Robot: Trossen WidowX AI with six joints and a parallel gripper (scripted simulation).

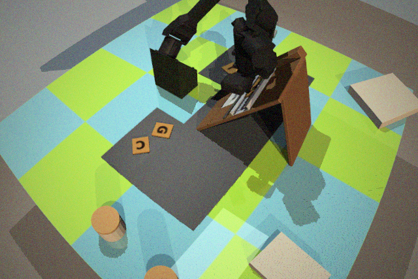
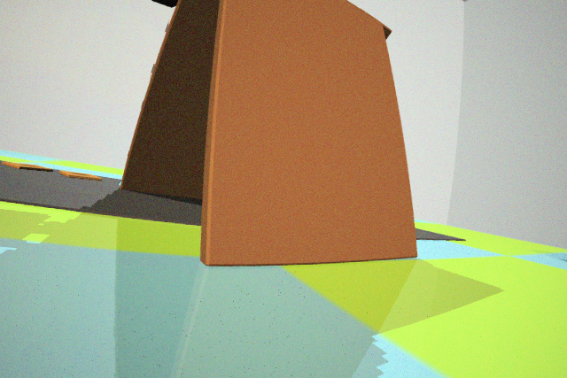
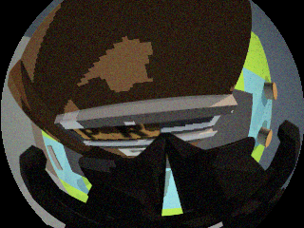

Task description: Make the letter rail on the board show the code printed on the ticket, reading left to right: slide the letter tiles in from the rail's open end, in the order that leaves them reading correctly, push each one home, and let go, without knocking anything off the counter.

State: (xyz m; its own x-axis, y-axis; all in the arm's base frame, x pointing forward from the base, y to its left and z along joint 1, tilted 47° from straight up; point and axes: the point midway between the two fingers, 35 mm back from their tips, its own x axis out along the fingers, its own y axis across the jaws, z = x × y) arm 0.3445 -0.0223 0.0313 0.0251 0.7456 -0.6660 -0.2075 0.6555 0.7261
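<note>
Right now my gripper tip is 7 cm past the white ticket, 3 cm to the right of it and 9 cm above it. Round my gripper tip: dark mat: 14 cm behind, 1 cm to the left, 17 cm below; grey slab: 31 cm behind, 54 cm to the left, 17 cm below.
</note>
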